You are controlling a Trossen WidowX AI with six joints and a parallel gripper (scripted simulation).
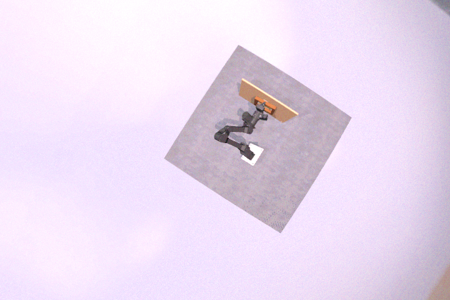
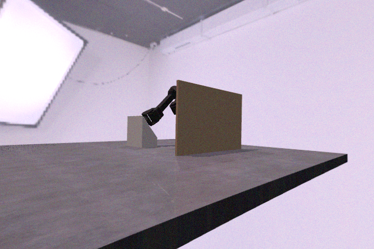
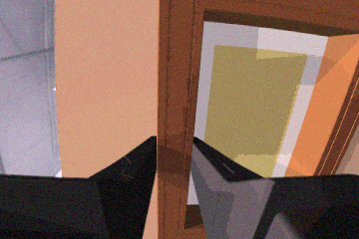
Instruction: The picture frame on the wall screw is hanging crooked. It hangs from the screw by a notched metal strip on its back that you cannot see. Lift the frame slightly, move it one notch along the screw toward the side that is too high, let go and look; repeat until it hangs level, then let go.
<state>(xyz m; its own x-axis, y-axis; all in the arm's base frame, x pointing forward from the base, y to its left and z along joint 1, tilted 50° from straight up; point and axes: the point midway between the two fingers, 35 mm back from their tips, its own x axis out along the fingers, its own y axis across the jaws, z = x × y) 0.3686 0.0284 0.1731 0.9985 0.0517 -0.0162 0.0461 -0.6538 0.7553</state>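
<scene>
My gripper tip is 10 mm short of the picture frame, 10 mm to the left of it and 50 mm above it. From my gripper tip the other things lie so: wall board: 20 mm ahead, 70 mm below.
</scene>
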